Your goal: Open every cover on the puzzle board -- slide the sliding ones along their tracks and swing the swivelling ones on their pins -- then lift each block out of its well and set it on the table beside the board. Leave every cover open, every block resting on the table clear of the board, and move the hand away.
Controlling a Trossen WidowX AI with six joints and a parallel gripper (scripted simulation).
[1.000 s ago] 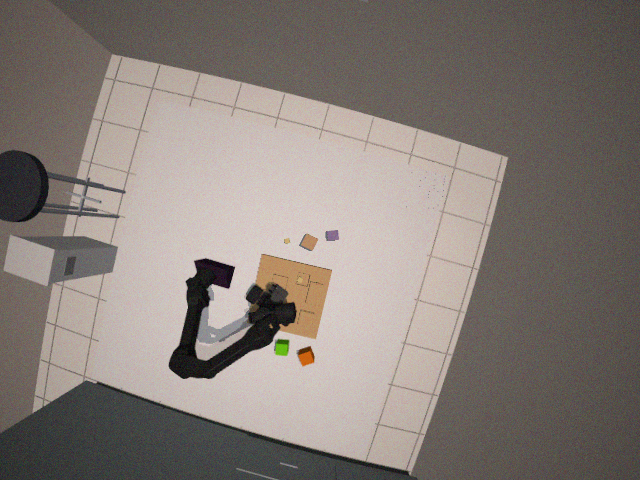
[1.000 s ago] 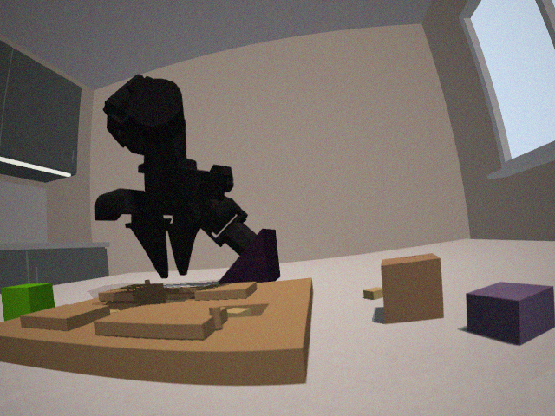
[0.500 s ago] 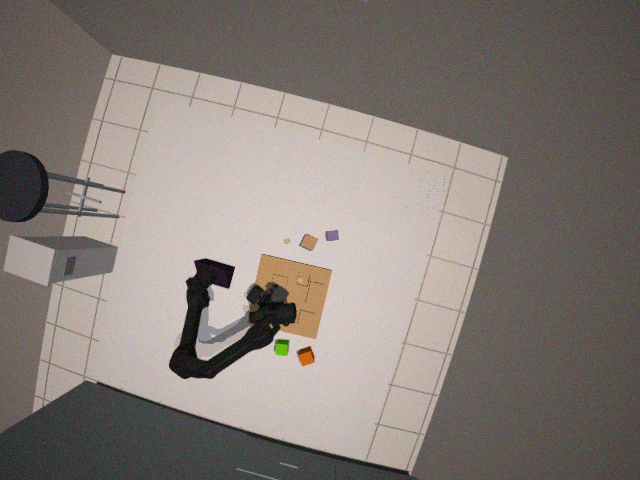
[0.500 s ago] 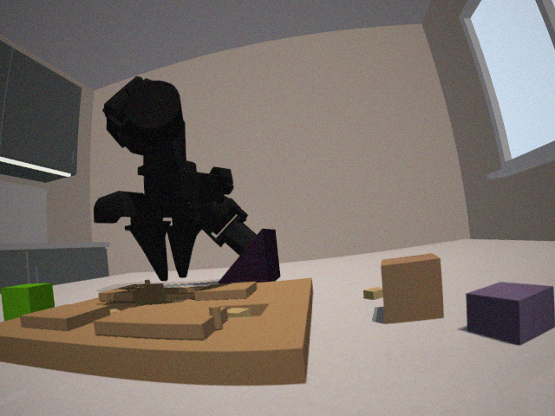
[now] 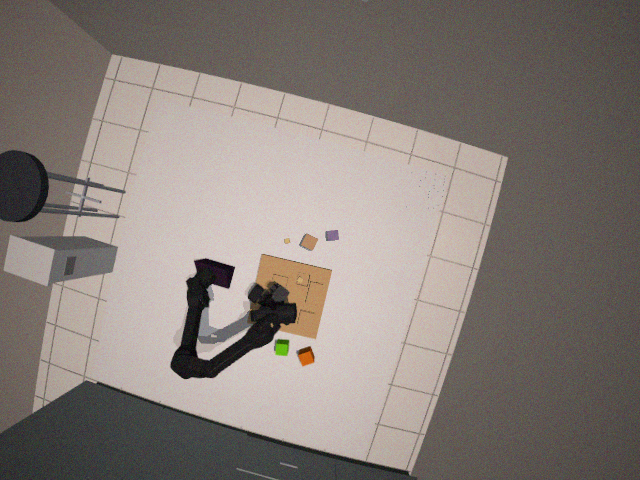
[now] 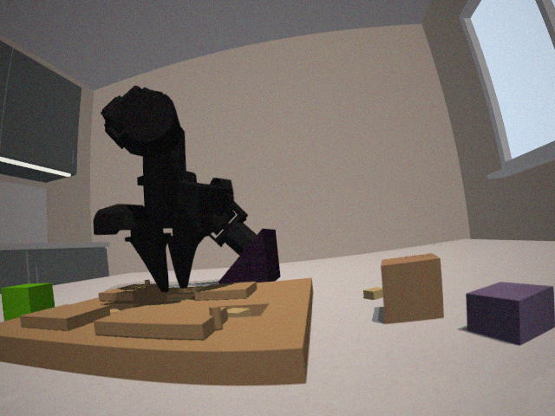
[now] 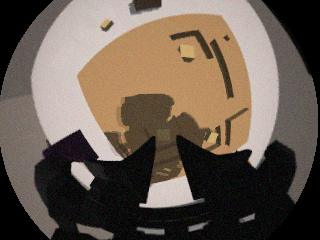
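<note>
The tan puzzle board is 50 mm ahead of my gripper tip and 10 mm below it. The rest, counted from my gripper tip: orange block (220 mm to the right, 150 mm ahead, 10 mm below); then brown block (250 mm to the left, 110 mm ahead, 10 mm below); then green block (200 mm to the right, 50 mm ahead, 10 mm below).
</note>
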